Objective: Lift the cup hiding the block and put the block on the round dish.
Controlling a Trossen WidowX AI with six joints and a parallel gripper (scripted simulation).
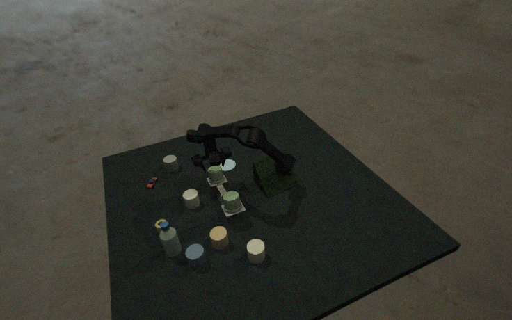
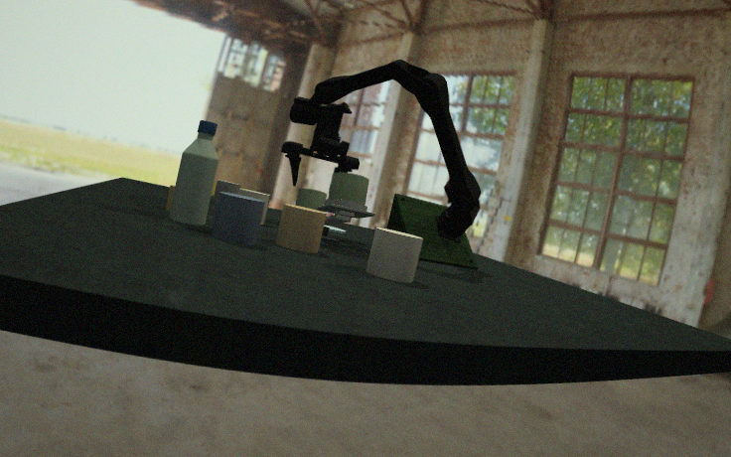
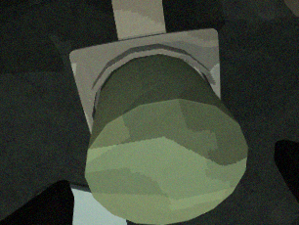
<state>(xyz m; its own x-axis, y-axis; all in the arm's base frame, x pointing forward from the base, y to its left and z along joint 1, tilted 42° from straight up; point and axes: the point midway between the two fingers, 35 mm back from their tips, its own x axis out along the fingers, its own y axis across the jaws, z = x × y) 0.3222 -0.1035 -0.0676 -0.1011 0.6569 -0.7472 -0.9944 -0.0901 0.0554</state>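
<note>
Right now the green block is 50 mm below my gripper tip and 10 mm to the left of it. The rest, counted from my gripper tip: green cup (270 mm to the left, 20 mm above, 10 mm behind); then round dish (110 mm to the right, 90 mm below, 90 mm behind); then grey cup (230 mm to the right, 170 mm ahead, 60 mm below).
</note>
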